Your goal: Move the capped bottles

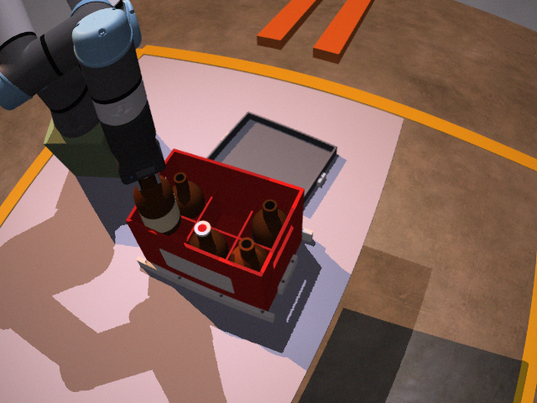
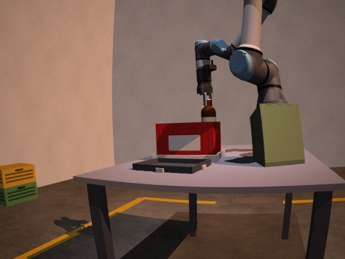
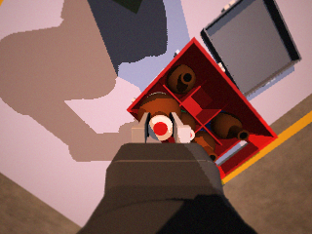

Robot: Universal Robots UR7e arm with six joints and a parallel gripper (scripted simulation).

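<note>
Right now the capped brown bottle is 6 cm below my hand. The rest, counted from my hand: red crate (8 cm ahead, 5 cm to the left, 19 cm below); open bottle (1 cm behind, 8 cm to the left, 18 cm below); dark tray (5 cm ahead, 32 cm to the left, 26 cm below).
</note>
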